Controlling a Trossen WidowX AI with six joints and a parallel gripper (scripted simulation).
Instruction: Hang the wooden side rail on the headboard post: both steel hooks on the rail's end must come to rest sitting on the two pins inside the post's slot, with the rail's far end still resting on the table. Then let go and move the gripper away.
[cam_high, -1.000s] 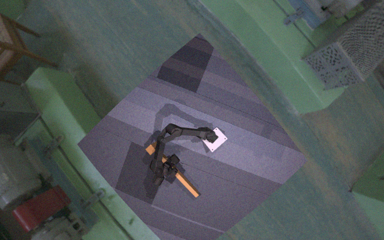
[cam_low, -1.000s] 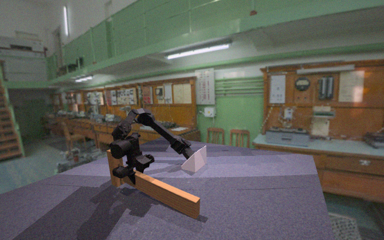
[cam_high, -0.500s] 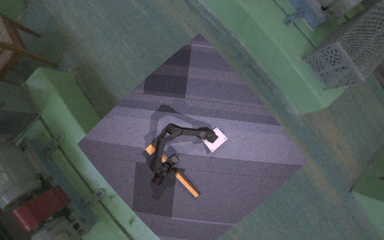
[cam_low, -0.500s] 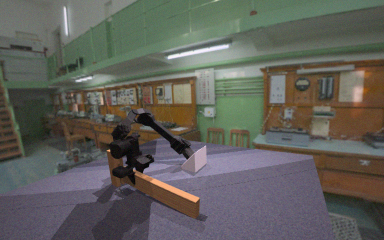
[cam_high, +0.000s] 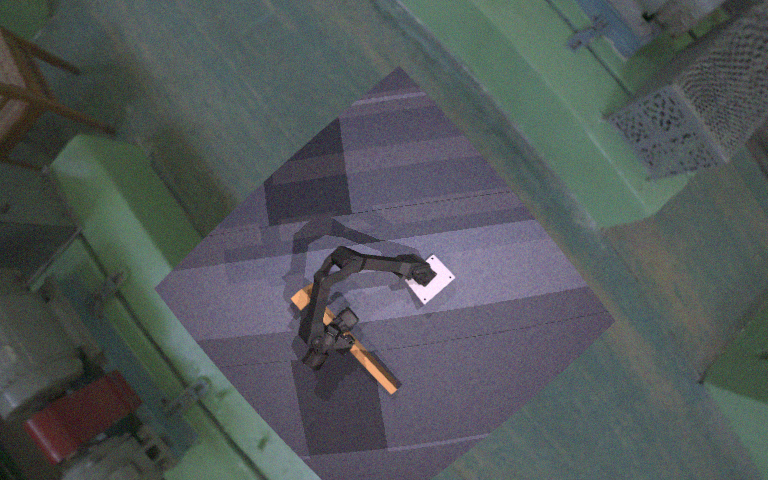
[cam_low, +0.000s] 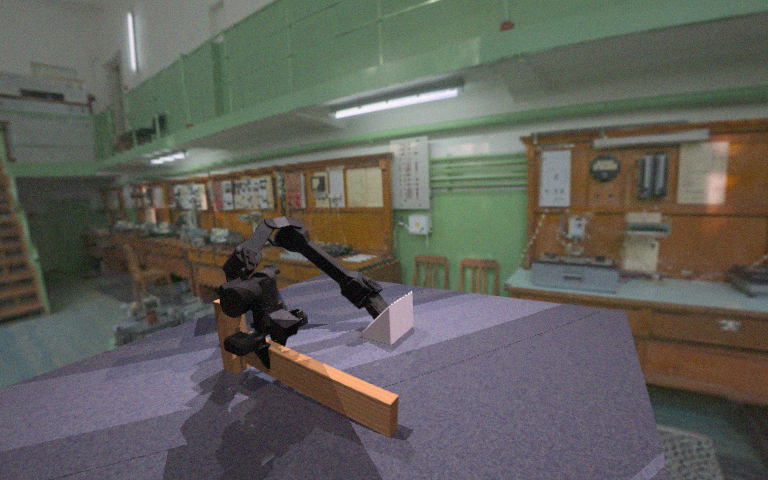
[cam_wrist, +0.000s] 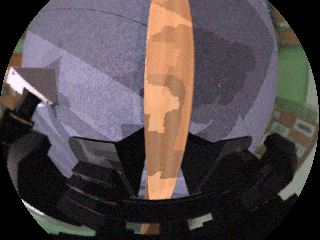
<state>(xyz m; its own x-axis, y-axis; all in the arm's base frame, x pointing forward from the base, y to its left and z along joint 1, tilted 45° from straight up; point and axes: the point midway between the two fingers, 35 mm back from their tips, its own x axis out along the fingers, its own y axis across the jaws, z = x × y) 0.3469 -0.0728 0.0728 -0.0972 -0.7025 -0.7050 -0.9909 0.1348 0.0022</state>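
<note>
My gripper tip is now 14 cm to the left of the wooden headboard post, 4 cm below it and 1 cm past it.
</note>
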